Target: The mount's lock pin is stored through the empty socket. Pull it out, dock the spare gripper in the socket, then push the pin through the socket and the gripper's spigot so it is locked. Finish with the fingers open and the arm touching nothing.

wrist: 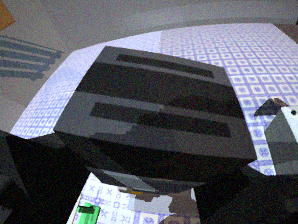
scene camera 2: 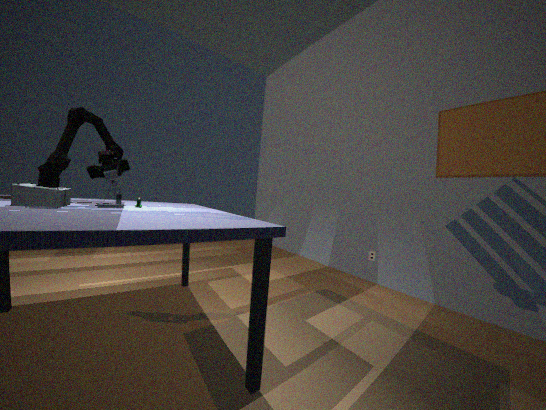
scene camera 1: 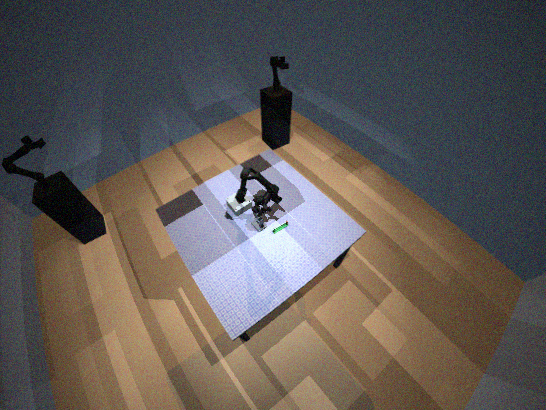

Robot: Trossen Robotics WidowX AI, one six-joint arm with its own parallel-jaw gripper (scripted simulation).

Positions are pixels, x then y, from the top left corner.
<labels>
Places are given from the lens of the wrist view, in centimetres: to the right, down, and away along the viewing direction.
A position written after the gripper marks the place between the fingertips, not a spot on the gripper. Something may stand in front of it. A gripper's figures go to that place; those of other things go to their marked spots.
gripper (wrist: pixel 149 130): 0, 1, 10
spare gripper (wrist: pixel 142 120): 0, 0, 4
</labels>
